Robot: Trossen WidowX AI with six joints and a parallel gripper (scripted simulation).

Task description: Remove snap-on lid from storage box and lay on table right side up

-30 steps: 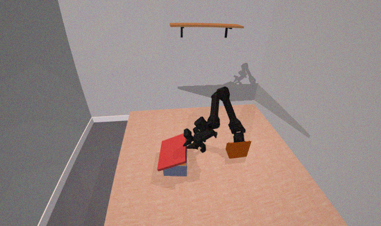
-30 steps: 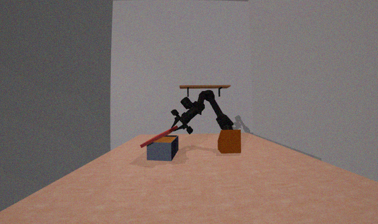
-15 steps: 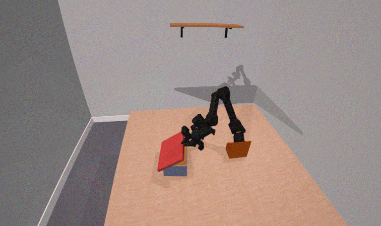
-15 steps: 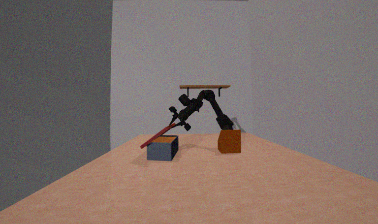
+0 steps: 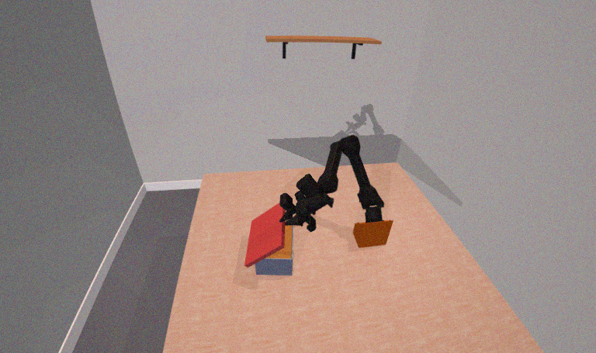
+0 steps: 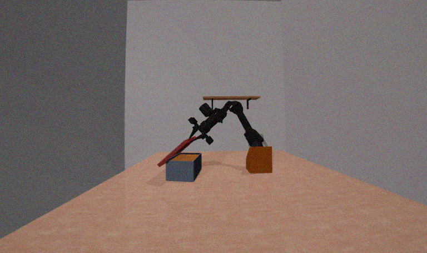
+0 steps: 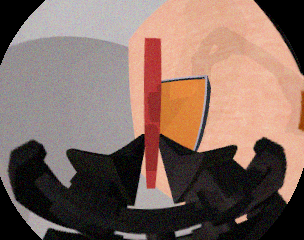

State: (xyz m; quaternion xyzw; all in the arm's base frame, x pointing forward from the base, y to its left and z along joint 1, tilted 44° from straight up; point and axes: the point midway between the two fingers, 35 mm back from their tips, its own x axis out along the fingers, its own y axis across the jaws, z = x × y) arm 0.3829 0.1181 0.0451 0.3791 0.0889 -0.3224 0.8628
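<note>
Right now my gripper tip is 70 mm short of the red lid and 50 mm above it. The rest, counted from my gripper tip: storage box (30 mm ahead, 150 mm below).
</note>
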